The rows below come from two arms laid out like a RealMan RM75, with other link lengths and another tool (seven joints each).
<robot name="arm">
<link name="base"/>
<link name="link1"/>
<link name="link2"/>
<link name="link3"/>
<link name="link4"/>
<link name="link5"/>
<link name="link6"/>
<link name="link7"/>
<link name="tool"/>
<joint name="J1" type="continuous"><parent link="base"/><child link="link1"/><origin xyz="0.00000 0.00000 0.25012"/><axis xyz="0 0 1"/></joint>
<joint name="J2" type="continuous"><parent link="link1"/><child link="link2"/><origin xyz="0.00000 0.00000 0.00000"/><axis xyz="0 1 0"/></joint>
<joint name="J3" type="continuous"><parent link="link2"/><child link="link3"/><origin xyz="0.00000 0.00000 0.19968"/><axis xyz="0 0 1"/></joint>
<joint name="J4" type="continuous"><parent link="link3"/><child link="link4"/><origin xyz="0.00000 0.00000 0.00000"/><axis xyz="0 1 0"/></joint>
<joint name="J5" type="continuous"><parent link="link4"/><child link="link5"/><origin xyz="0.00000 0.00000 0.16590"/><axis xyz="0 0 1"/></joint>
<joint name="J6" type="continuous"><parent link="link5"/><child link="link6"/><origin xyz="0.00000 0.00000 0.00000"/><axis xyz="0 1 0"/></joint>
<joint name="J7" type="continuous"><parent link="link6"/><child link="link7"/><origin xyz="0.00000 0.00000 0.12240"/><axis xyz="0 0 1"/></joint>
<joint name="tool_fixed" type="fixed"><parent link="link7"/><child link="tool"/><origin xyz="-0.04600 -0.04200 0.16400" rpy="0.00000 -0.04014 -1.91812"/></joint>
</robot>
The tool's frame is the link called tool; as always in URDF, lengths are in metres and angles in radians. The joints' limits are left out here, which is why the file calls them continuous.
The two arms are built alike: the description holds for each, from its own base.
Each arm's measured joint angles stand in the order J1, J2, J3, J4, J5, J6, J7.
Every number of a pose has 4 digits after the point. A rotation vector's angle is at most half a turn.
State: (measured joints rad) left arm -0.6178 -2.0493 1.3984 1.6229 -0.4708 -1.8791 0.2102; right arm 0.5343 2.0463 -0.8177 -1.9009 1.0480 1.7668 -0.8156
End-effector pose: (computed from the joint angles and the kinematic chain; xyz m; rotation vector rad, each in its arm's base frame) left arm -0.2643 0.2731 -0.0143 -0.3747 -2.5408 -0.1174; right arm 0.0292 0.3971 0.0827 -1.8166 -1.8709 -0.4183
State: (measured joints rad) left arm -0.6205 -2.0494 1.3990 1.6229 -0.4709 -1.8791 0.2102; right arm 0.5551 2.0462 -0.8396 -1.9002 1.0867 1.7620 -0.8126
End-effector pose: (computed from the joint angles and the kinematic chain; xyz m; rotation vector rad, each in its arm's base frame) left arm -0.2635 0.2738 -0.0143 -0.3787 -2.5403 -0.1178; right arm 0.0084 0.3910 0.0762 -1.7748 -1.9199 -0.3584
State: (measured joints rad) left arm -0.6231 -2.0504 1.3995 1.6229 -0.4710 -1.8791 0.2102; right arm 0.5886 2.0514 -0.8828 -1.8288 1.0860 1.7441 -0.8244
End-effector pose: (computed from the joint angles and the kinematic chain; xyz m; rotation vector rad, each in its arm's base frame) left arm -0.2626 0.2743 -0.0148 -0.3828 -2.5406 -0.1178; right arm 0.0000 0.3904 0.0564 -1.7964 -1.9566 -0.2854
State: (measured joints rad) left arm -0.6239 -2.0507 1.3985 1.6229 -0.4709 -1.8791 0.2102; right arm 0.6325 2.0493 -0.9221 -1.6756 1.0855 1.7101 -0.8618
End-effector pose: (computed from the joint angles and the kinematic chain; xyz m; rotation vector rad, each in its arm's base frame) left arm -0.2623 0.2745 -0.0148 -0.3830 -2.5411 -0.1188; right arm 0.0008 0.3943 0.0297 -1.8594 -1.9722 -0.1848
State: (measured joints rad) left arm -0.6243 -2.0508 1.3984 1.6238 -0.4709 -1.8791 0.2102; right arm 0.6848 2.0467 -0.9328 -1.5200 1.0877 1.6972 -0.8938
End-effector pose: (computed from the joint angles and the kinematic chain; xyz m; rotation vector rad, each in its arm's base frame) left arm -0.2620 0.2748 -0.0148 -0.3843 -2.5411 -0.1198; right arm 0.0029 0.3955 0.0058 -1.9326 -1.9715 -0.0801
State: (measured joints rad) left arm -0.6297 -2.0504 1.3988 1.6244 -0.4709 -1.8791 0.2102; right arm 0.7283 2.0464 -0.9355 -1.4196 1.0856 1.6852 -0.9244
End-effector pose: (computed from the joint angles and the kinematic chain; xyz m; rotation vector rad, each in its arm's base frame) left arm -0.2605 0.2763 -0.0146 -0.3919 -2.5396 -0.1223; right arm 0.0005 0.3962 -0.0088 -1.9606 -1.9822 -0.0197
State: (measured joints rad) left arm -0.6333 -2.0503 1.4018 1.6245 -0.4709 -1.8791 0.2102; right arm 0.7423 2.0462 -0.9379 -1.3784 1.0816 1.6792 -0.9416
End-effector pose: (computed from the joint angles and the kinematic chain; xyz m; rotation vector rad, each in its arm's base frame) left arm -0.2596 0.2771 -0.0148 -0.3991 -2.5375 -0.1213; right arm 0.0016 0.3963 -0.0152 -1.9732 -1.9884 -0.0017
